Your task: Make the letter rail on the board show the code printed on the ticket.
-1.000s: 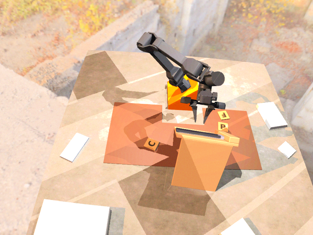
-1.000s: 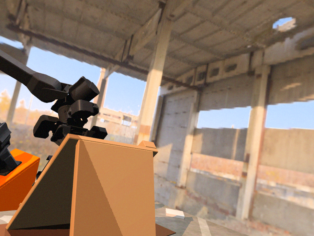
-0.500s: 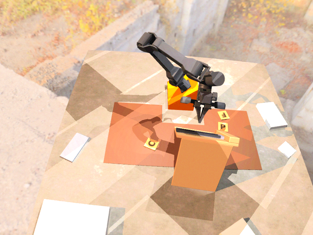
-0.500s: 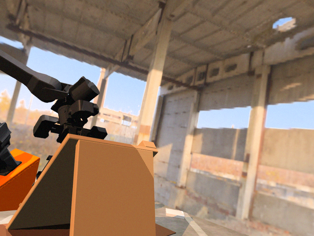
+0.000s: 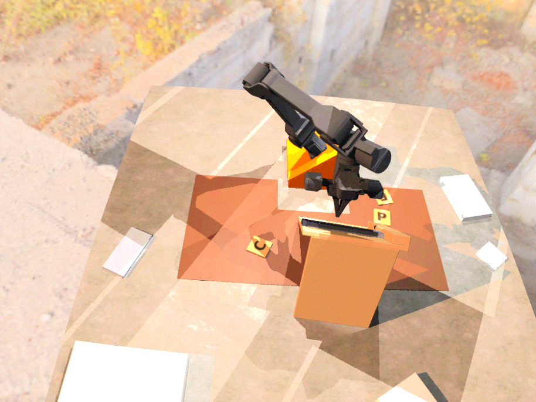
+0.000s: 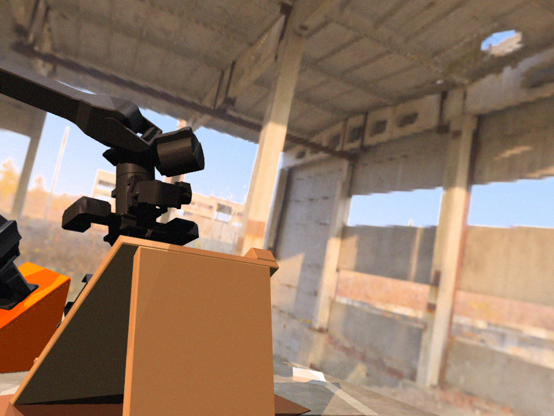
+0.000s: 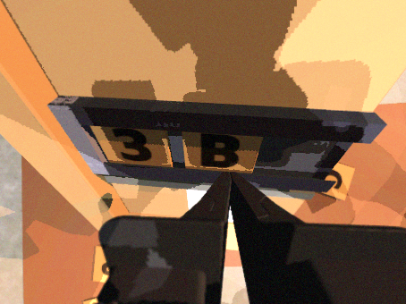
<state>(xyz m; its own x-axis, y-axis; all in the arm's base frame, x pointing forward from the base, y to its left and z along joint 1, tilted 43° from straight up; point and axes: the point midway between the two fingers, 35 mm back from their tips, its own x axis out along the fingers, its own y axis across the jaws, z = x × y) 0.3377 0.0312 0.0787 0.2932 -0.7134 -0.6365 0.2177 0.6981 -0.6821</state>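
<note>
The white ticket is 4 cm behind my gripper tip, 1 cm to the left of it and 9 cm below it. From my gripper tip the other things lie so: orange mat 14 cm behind, 20 cm below; grey slab 7 cm behind, 55 cm to the right, 20 cm below.
</note>
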